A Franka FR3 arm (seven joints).
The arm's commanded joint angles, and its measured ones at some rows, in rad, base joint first. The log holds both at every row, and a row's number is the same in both.
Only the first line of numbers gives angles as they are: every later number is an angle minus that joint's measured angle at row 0.
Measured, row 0:
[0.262, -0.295, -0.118, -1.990, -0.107, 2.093, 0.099]
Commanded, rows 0 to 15:
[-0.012, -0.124, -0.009, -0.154, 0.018, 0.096, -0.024]
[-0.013, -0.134, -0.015, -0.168, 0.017, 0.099, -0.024]
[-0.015, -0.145, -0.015, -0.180, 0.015, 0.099, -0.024]
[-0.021, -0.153, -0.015, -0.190, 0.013, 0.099, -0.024]
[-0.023, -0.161, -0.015, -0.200, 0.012, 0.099, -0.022]
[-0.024, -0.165, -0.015, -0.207, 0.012, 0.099, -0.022]
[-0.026, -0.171, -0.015, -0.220, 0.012, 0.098, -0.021]
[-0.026, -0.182, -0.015, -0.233, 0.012, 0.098, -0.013]
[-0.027, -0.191, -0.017, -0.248, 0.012, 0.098, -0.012]
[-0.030, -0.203, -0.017, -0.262, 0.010, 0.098, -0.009]
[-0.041, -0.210, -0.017, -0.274, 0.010, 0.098, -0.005]
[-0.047, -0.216, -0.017, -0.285, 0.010, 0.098, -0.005]
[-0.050, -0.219, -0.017, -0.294, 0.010, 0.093, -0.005]
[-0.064, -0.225, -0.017, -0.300, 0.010, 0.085, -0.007]
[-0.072, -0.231, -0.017, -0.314, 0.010, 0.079, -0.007]
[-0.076, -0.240, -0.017, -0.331, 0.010, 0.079, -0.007]
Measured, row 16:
[-0.043, -0.178, -0.026, -0.275, 0.000, 0.069, -0.003]
